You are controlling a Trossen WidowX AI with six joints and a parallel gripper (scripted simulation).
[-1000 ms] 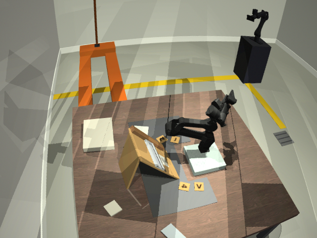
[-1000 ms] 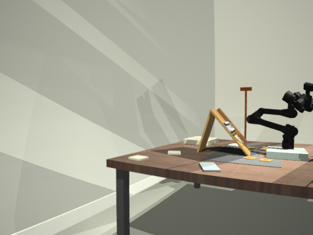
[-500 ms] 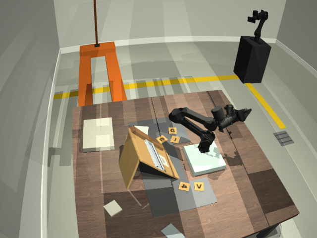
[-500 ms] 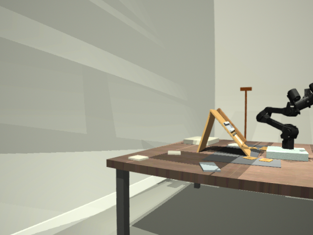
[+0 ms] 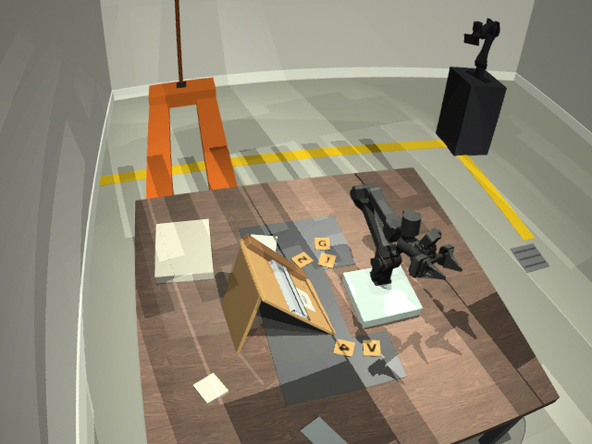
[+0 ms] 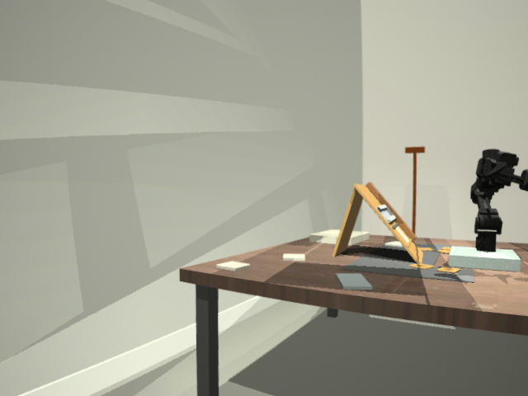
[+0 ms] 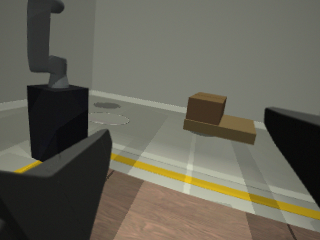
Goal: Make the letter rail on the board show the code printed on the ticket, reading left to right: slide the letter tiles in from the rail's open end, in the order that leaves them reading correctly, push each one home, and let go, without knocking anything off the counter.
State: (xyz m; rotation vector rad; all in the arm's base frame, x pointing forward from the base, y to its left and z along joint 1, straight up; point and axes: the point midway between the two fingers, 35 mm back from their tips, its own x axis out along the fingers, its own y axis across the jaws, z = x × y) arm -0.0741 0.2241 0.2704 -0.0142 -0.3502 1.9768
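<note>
Right now my gripper tip is 380 mm short of the white ticket, 220 mm above it and 170 mm to the left of it. Also, from my gripper tip: white card (510 mm to the right, 460 mm ahead, 310 mm below); grey-blue pad (410 mm ahead, 310 mm below, 290 mm to the left); grey mat (310 mm below, 290 mm ahead, 230 mm to the right).
</note>
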